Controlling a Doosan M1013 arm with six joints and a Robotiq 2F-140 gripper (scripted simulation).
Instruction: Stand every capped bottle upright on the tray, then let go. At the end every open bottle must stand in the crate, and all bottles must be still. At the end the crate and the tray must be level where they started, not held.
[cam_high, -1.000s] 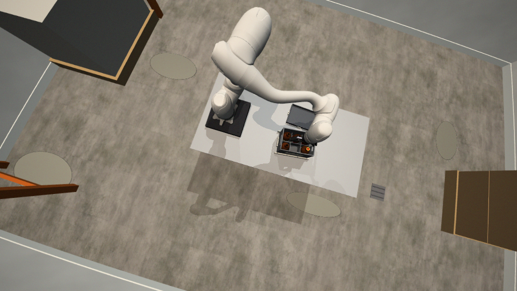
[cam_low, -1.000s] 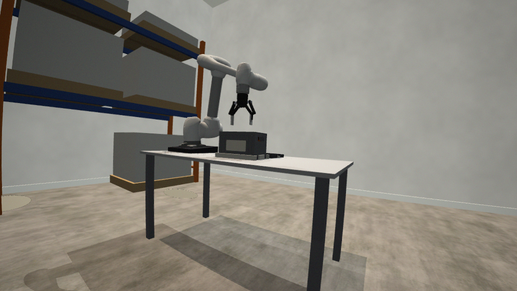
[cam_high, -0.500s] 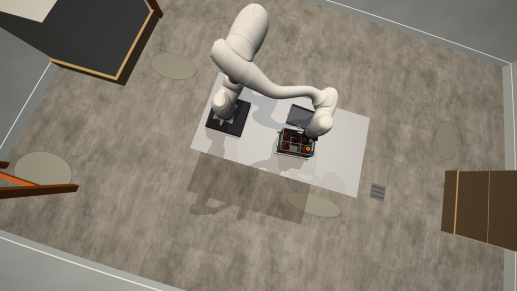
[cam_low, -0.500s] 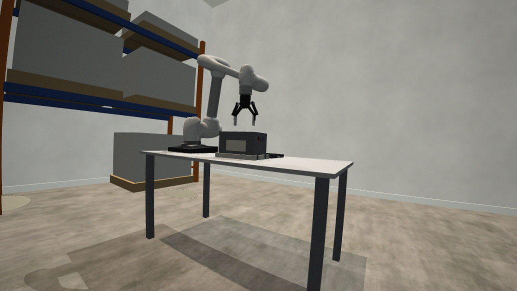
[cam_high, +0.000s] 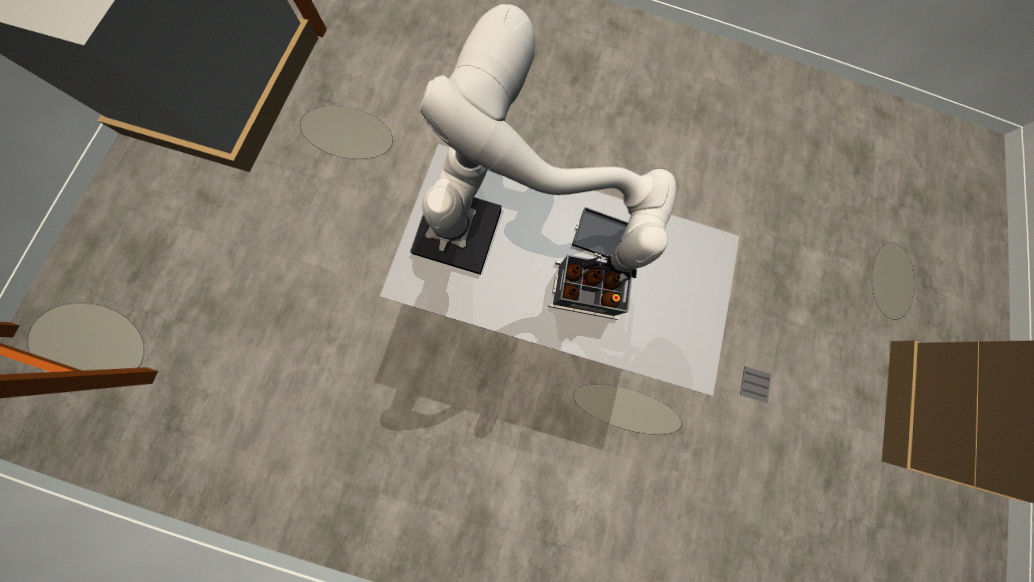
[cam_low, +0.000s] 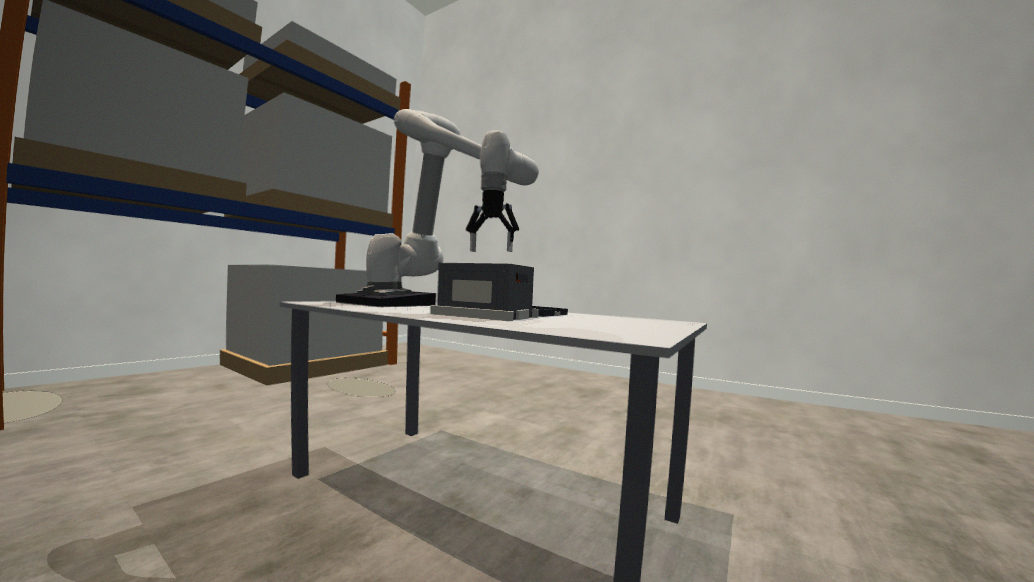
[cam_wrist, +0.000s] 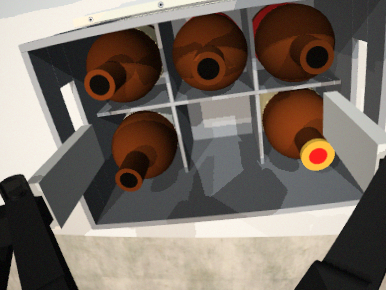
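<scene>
My gripper is now 150 mm above the capped bottle, 90 mm short of it and 60 mm to the left of it. The rest, counted from my hand: open bottle: 150 mm below, 80 mm ahead, 30 mm to the left; dark grey crate: 150 mm below, 20 mm to the right; flat tray: 250 mm to the left, 220 mm below, 20 mm ahead.
</scene>
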